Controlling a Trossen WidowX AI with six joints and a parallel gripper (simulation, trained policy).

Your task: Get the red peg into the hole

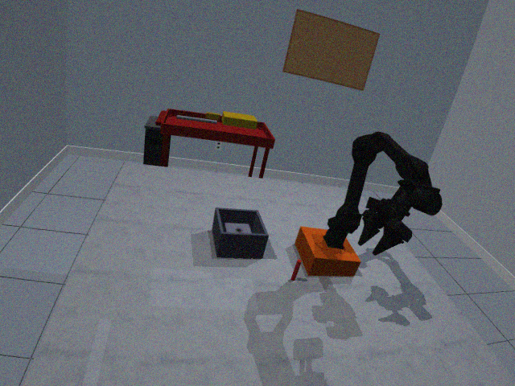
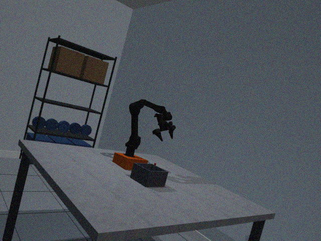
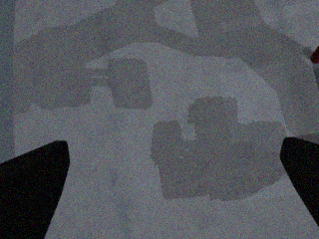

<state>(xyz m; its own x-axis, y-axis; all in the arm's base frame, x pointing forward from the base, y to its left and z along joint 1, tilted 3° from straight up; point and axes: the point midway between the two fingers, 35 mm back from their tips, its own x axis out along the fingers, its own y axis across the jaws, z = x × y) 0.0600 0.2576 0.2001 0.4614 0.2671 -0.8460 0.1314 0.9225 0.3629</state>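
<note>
Right now the red peg is 210 mm below my gripper tip, 150 mm to the right of it and 100 mm ahead of it. Also, from my gripper tip: pale plate 320 mm to the right, 270 mm ahead, 200 mm below; then dark box 320 mm to the right, 270 mm ahead, 220 mm below.
</note>
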